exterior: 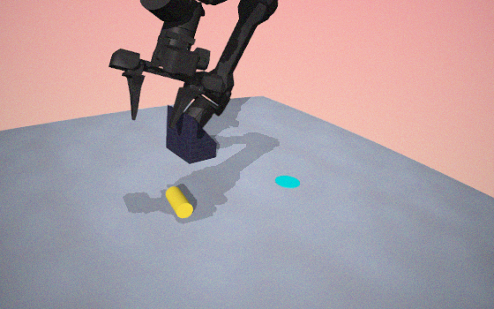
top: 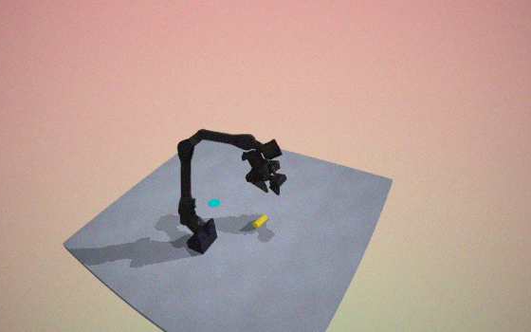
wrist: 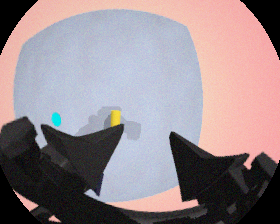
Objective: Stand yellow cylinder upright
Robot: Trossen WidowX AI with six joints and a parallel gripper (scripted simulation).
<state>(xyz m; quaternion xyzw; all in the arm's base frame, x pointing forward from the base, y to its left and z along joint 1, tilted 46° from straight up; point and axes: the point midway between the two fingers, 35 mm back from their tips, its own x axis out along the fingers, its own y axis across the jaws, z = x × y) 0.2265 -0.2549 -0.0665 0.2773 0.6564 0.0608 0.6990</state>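
Now: gripper tip 17 cm above the yellow tall cylinder, 6 cm to the right of it and 2 cm past it. From my gripper tip the other things lie so: cyan circle (34 cm to the left, 19 cm below, 2 cm ahead).
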